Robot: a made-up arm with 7 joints.
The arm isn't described. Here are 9 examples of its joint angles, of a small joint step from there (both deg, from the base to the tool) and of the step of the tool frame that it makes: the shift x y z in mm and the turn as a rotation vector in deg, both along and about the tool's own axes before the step.
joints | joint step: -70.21 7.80 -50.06 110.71 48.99 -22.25 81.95 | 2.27 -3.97 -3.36 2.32 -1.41 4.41 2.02
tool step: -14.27 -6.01 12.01 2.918 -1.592 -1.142
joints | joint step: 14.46 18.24 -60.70 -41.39 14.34 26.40 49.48 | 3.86 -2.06 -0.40 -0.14 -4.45 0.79 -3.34
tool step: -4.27 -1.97 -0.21 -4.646 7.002 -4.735
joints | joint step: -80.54 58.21 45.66 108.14 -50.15 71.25 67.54 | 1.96 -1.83 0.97 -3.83 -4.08 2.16 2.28
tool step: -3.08 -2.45 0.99 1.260 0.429 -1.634
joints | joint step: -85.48 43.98 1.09 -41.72 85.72 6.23 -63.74 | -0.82 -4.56 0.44 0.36 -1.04 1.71 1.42
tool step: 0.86 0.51 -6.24 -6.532 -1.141 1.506
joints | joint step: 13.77 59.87 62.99 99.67 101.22 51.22 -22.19 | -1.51 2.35 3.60 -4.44 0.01 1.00 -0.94
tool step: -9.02 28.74 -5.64 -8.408 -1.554 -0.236
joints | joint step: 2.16 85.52 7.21 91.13 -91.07 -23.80 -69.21 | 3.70 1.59 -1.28 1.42 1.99 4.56 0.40
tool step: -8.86 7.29 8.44 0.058 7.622 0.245
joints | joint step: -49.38 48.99 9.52 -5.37 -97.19 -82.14 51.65 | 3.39 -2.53 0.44 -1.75 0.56 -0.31 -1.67
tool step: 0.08 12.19 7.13 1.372 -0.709 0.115
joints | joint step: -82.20 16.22 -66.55 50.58 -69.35 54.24 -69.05 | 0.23 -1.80 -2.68 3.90 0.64 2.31 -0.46
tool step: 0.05 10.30 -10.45 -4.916 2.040 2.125
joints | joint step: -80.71 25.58 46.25 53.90 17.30 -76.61 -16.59 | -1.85 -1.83 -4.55 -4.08 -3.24 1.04 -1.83
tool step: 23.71 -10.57 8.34 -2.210 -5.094 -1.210
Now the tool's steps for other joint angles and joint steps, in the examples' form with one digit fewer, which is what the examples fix.
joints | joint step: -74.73 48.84 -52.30 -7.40 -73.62 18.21 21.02 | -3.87 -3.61 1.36 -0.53 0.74 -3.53 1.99
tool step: -1.7 -17.7 28.7 -0.60 -8.63 -1.65
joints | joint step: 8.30 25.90 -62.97 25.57 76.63 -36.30 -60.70 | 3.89 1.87 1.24 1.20 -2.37 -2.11 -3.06
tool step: 16.9 -14.6 11.2 -1.72 -6.64 -3.81
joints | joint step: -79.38 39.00 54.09 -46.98 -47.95 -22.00 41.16 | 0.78 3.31 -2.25 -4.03 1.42 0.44 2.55
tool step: -11.6 -22.7 6.1 -1.91 0.20 -4.42
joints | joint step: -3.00 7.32 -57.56 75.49 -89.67 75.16 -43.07 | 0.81 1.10 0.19 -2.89 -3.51 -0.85 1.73
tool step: 4.1 -4.2 0.2 0.89 -0.29 -2.36
